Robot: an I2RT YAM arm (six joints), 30 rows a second.
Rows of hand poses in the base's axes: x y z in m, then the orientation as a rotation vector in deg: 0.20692 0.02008 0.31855 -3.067 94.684 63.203; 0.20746 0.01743 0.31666 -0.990 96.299 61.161; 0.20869 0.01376 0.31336 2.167 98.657 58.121; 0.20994 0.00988 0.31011 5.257 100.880 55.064; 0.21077 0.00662 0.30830 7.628 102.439 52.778; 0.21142 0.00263 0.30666 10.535 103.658 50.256; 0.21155 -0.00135 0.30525 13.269 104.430 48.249; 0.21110 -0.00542 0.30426 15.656 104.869 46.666; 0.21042 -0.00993 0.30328 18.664 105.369 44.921; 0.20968 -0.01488 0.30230 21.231 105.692 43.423; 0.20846 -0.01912 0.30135 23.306 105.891 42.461; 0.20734 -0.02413 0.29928 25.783 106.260 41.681; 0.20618 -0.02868 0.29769 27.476 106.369 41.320; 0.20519 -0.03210 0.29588 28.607 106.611 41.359; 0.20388 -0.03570 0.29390 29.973 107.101 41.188
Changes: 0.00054 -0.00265 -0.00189 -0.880 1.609 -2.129; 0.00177 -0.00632 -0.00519 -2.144 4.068 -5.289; 0.00302 -0.01020 -0.00844 -3.394 6.475 -8.384; 0.00385 -0.01346 -0.01025 -4.261 8.272 -10.716; 0.00450 -0.01745 -0.01189 -4.889 10.016 -13.553; 0.00463 -0.02143 -0.01330 -5.120 11.469 -16.072; 0.00418 -0.02550 -0.01429 -5.131 12.612 -18.217; 0.00350 -0.03001 -0.01527 -4.977 14.101 -20.756; 0.00276 -0.03496 -0.01625 -4.811 15.323 -22.938; 0.00154 -0.03920 -0.01720 -4.505 16.326 -24.555; 0.00042 -0.04421 -0.01927 -3.975 17.720 -26.198; -0.00074 -0.04876 -0.02086 -3.454 18.595 -27.252; -0.00173 -0.05218 -0.02267 -3.009 19.370 -27.721; -0.00304 -0.05578 -0.02465 -2.680 20.443 -28.347
